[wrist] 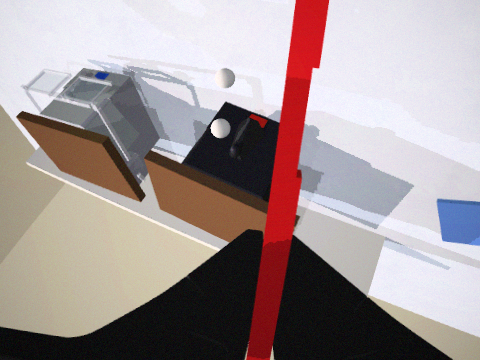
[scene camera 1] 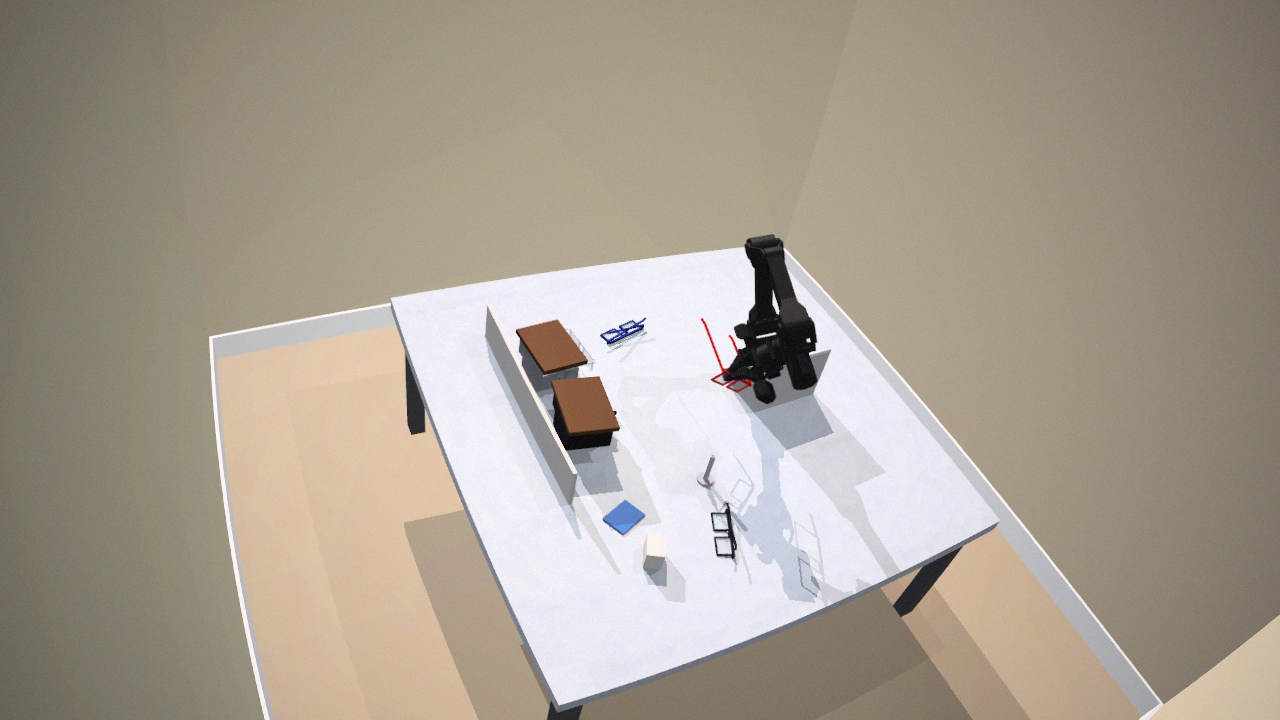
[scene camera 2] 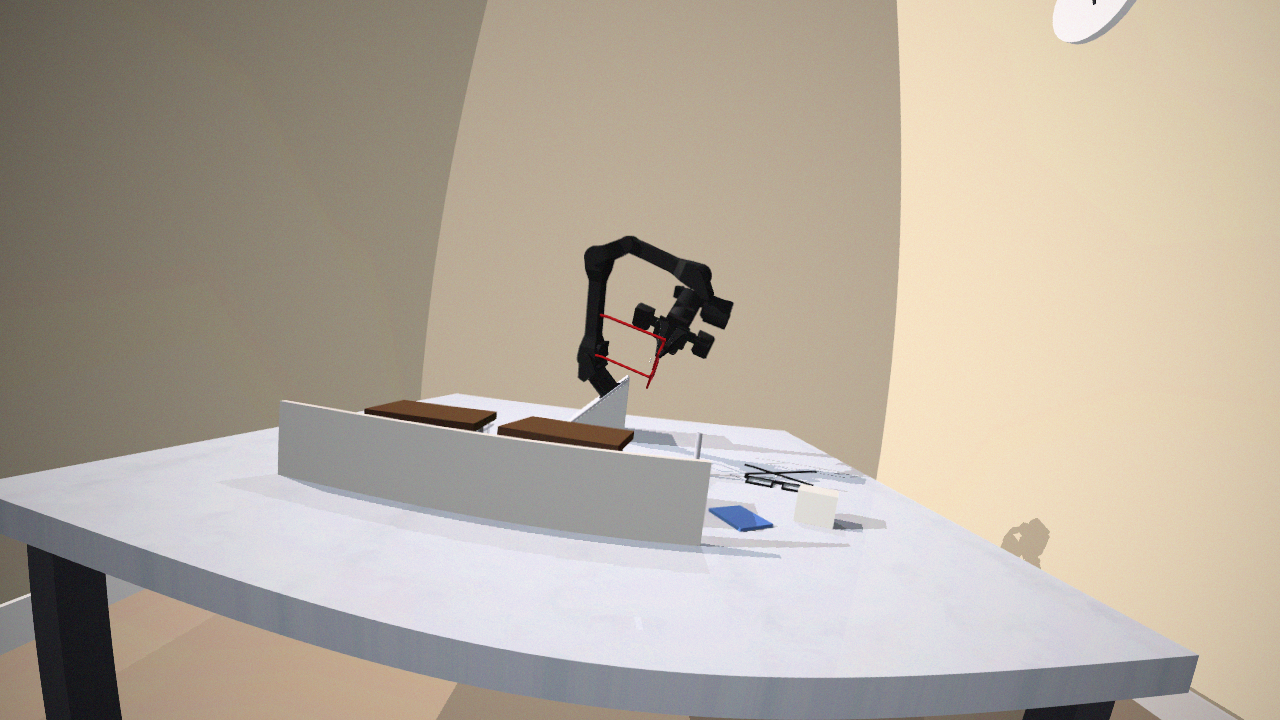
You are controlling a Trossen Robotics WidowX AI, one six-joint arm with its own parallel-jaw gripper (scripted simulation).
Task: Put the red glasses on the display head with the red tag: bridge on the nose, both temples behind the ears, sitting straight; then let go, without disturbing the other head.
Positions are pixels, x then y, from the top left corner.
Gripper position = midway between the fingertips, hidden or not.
My gripper shows in the wrist view (267,248), in scene camera 1 (723,378) and in scene camera 2 (657,356). A white cube shows in scene camera 1 and in scene camera 2; in the wrist view it is out of frame. One and the same spot on the white cube: (scene camera 1: 654,546) is (scene camera 2: 821,491). One and the same spot on a grey head: (scene camera 1: 546,347) is (scene camera 2: 434,412).
